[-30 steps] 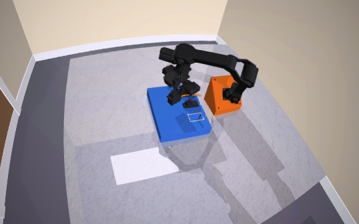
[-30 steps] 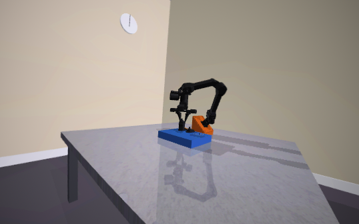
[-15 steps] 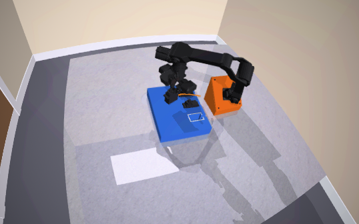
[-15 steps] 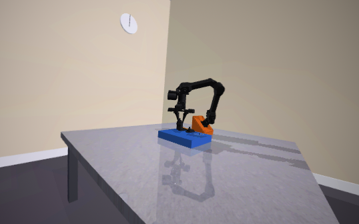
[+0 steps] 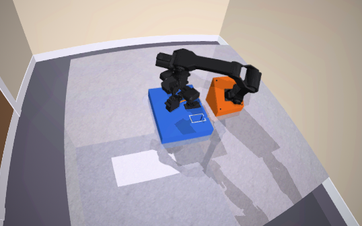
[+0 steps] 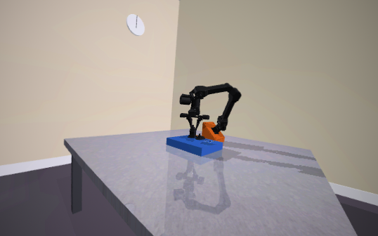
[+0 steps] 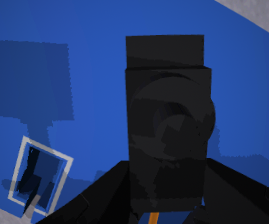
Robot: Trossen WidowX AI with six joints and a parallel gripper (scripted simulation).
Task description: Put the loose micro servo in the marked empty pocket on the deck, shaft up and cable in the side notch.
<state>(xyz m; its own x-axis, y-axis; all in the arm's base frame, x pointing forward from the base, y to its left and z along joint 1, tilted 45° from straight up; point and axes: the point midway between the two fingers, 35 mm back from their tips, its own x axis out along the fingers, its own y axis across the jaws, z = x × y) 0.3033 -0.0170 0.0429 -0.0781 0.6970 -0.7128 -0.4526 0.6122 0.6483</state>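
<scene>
Now: gripper tip 10 mm short of the blue deck, 10 mm to the left of it and 100 mm above it.
</scene>
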